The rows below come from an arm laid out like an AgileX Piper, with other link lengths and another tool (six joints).
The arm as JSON. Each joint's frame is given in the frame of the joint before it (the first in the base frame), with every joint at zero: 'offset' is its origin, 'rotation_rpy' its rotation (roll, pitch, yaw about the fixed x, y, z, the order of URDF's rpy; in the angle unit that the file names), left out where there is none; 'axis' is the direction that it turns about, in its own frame. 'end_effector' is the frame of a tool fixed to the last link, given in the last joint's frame.
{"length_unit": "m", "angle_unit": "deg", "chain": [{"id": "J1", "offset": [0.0, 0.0, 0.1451], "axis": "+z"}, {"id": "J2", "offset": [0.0, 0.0, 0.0], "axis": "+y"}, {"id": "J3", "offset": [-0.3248, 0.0, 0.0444], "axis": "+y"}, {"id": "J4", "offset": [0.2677, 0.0, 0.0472], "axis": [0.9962, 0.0, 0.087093]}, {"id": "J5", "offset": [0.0, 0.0, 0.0], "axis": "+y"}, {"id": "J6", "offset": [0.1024, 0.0, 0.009], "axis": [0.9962, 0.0, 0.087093]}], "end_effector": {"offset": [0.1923, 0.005, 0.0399], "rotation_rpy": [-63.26, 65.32, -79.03]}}
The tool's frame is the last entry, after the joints.
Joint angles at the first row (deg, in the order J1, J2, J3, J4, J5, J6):
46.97, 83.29, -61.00, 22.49, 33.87, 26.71
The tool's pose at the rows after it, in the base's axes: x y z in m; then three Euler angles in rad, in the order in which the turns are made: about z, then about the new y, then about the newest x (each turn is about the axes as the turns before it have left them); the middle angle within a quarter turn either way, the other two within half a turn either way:
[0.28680 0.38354 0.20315 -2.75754 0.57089 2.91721]
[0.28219 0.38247 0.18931 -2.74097 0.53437 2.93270]
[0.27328 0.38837 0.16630 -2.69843 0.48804 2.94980]
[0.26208 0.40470 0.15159 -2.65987 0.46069 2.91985]
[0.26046 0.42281 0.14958 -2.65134 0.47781 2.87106]
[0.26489 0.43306 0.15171 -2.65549 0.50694 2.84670]
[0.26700 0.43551 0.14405 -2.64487 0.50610 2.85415]
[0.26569 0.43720 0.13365 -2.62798 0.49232 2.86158]
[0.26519 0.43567 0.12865 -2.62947 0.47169 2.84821]
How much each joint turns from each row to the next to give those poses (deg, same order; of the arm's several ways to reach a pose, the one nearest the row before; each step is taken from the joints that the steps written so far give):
0.00, 0.00, 0.05, 0.01, 0.71, 0.00
0.06, 1.09, 0.23, 0.15, 1.01, -0.14
0.62, 2.57, 0.31, 1.55, 0.44, -2.18
0.37, 2.77, 0.00, 5.91, -0.21, -6.29
0.00, 1.98, 0.00, 6.96, -1.78, -7.18
0.01, 0.96, 0.00, 3.95, -1.90, -4.32
0.00, 1.20, 0.00, 0.85, -0.64, -1.57
0.00, 1.34, 0.00, 0.81, 0.07, -1.49
-0.96, 0.70, 0.00, 1.82, 1.24, -1.85

